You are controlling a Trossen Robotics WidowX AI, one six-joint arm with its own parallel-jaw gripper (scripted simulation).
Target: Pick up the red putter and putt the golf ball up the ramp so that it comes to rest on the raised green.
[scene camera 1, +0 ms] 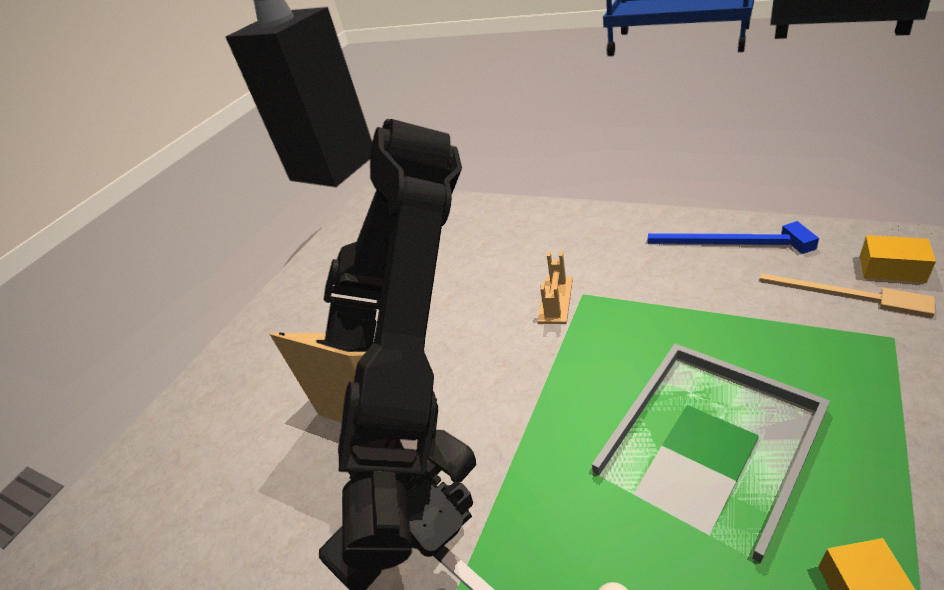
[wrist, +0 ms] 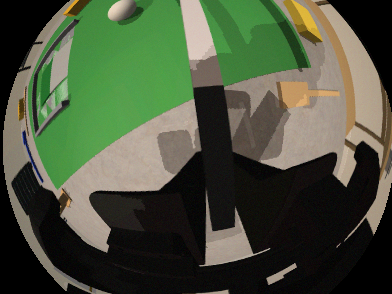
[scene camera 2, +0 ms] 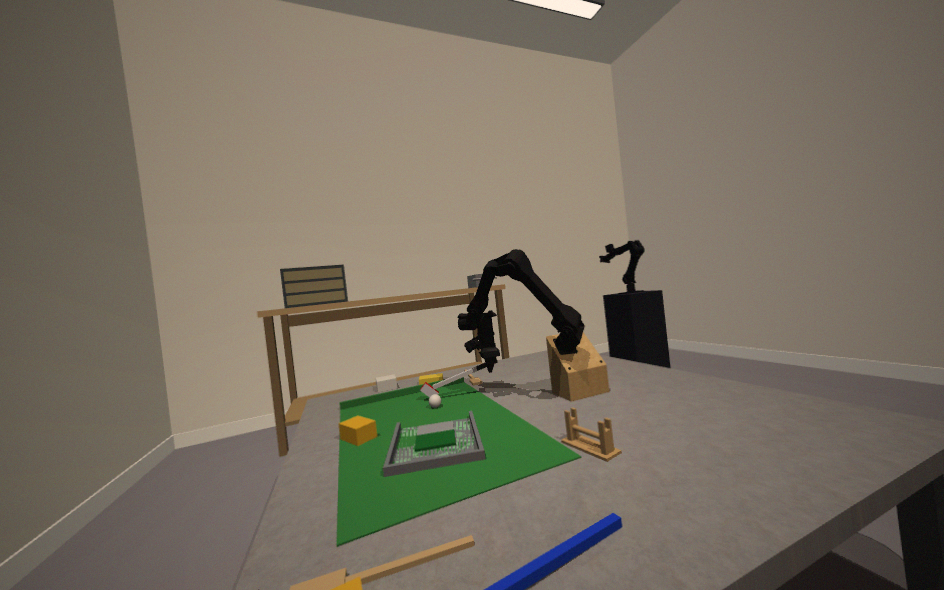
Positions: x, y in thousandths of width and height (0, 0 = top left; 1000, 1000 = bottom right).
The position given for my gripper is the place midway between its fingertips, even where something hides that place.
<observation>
My gripper (scene camera 1: 445, 916) carries a red putter. I also see a blue putter (scene camera 1: 843, 397), a green mat (scene camera 1: 586, 875) and a grey frame (wrist: 147, 236).
My gripper shows as well in the wrist view (wrist: 537, 529) and in scene camera 2 (scene camera 2: 520, 631). The green mat also shows in the wrist view (wrist: 307, 253) and in scene camera 2 (scene camera 2: 390, 852).
</observation>
